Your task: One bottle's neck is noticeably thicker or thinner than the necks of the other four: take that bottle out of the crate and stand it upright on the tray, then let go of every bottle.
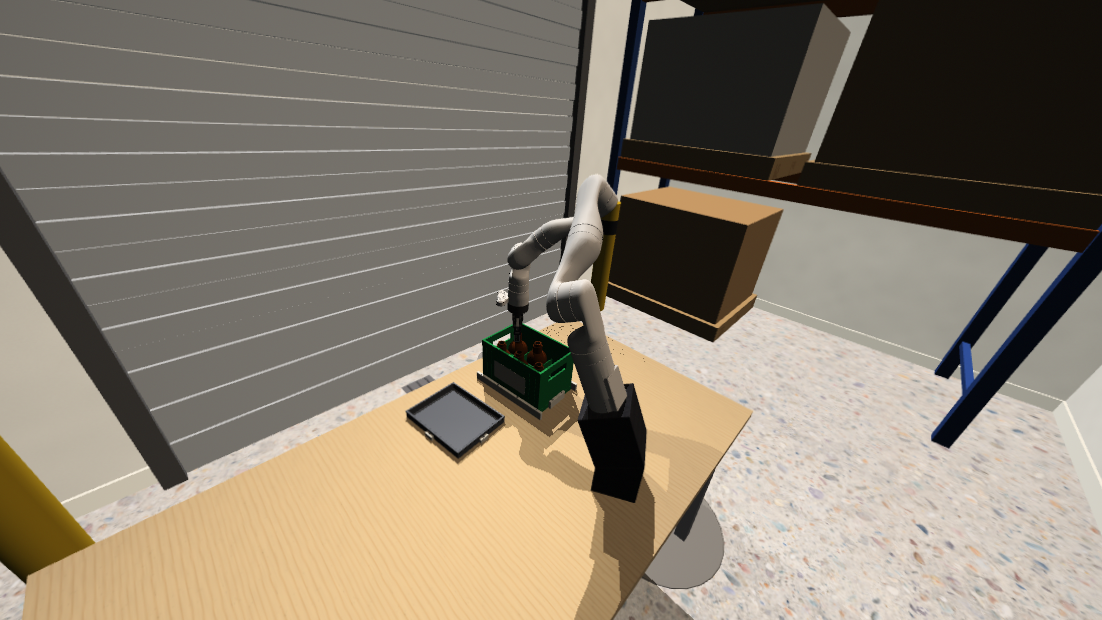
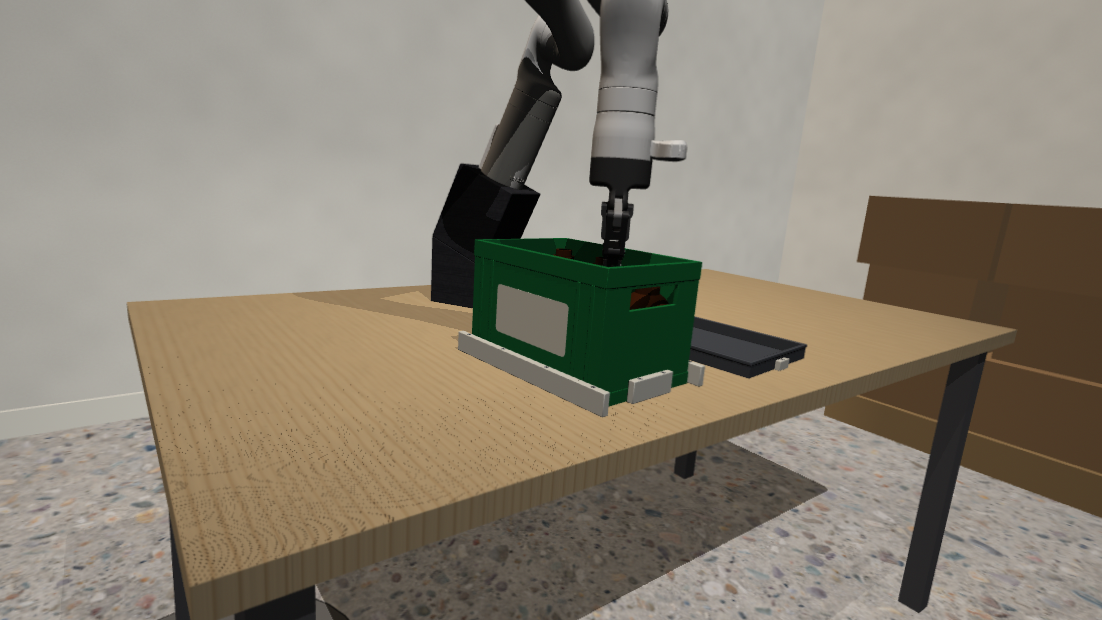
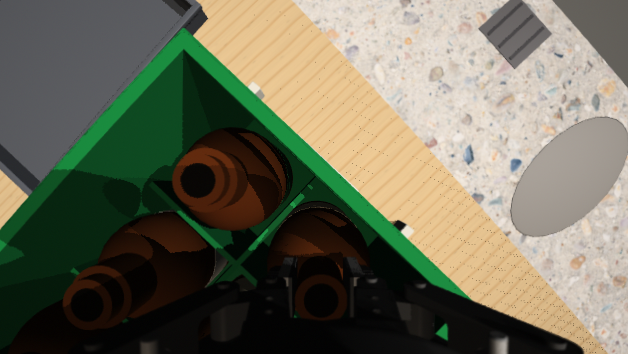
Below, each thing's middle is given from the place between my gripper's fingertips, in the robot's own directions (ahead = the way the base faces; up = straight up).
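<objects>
So you can picture it, my hand is 5 cm above the green crate (image 2: pixel 574 316), 9 cm past it and 4 cm to the right of it. The brown bottle (image 3: pixel 318 233) is 5 cm below my hand, and going by their middles, it's the nearest to my hand of the things named here. Then there's the dark grey tray (image 2: pixel 746 353), which is 13 cm below my hand, 33 cm to the left of it and 2 cm behind it.
</objects>
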